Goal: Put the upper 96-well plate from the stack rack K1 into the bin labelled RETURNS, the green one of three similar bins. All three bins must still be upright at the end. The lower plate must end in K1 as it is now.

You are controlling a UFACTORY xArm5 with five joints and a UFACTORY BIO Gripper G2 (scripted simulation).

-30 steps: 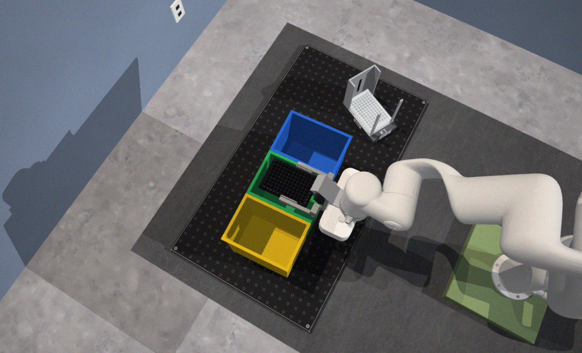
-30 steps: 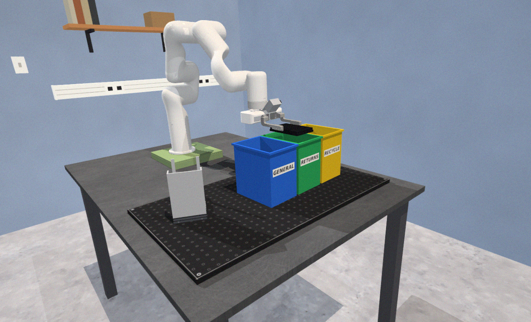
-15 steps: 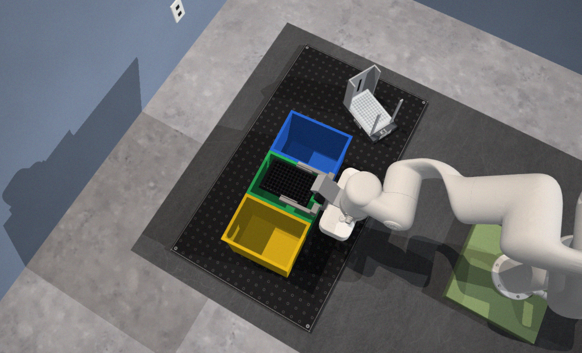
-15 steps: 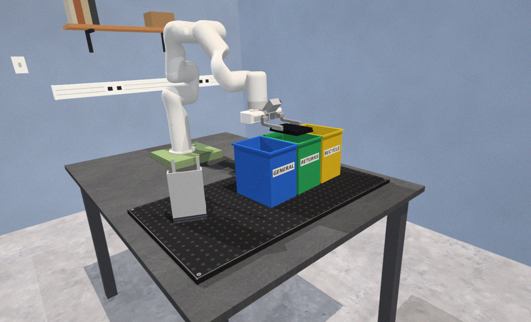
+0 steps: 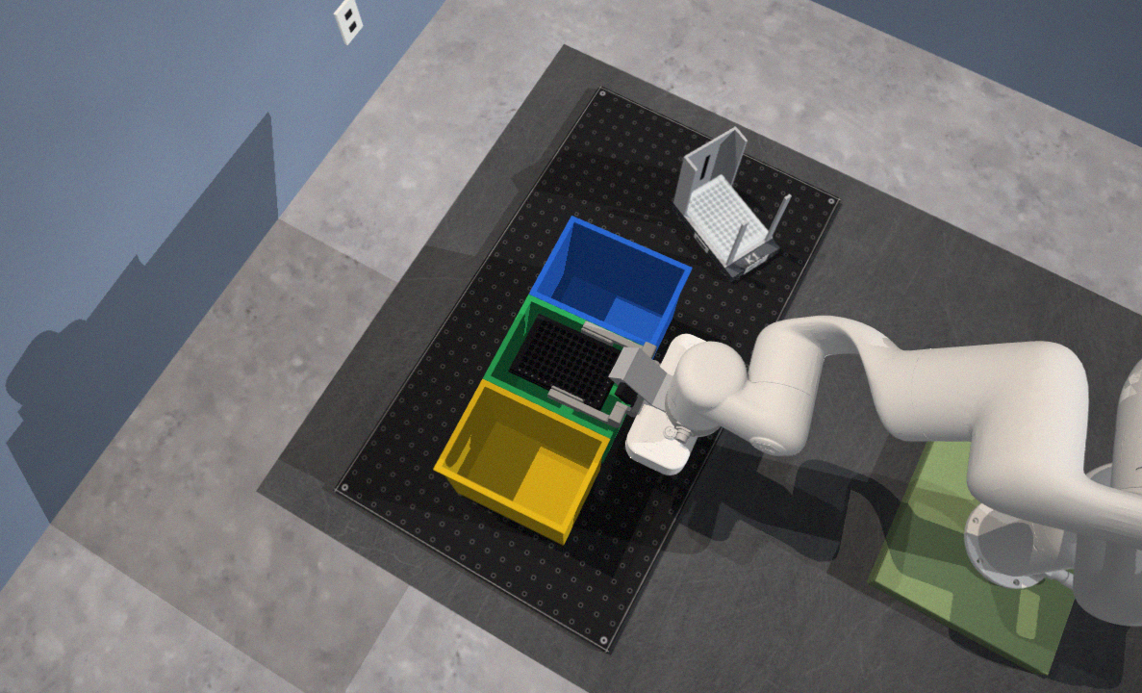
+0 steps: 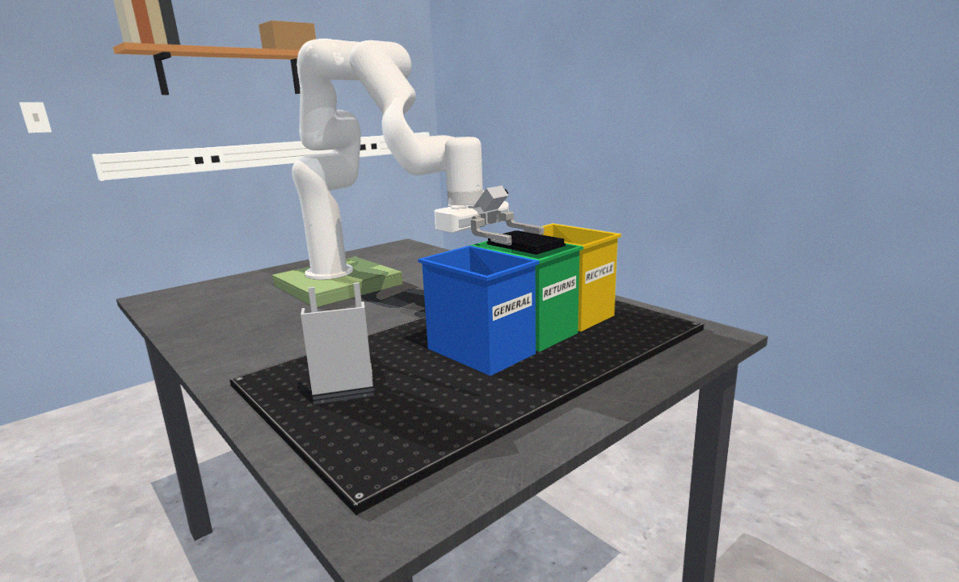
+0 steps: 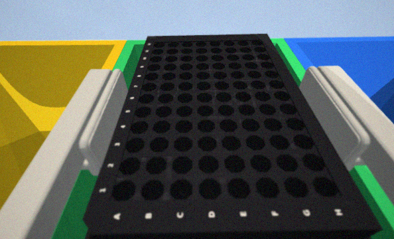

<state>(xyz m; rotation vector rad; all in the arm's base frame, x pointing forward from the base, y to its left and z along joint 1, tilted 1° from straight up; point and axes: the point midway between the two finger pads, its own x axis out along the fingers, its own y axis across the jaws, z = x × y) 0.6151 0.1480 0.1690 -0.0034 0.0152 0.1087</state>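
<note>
The black 96-well plate lies 20 mm ahead of my hand and 10 mm below it. From my hand the other things lie so: blue general bin: 130 mm to the right, 110 mm below, 30 mm ahead; then yellow recycle bin: 130 mm to the left, 110 mm below, 10 mm ahead; then green returns bin: 110 mm below, 20 mm ahead.
</note>
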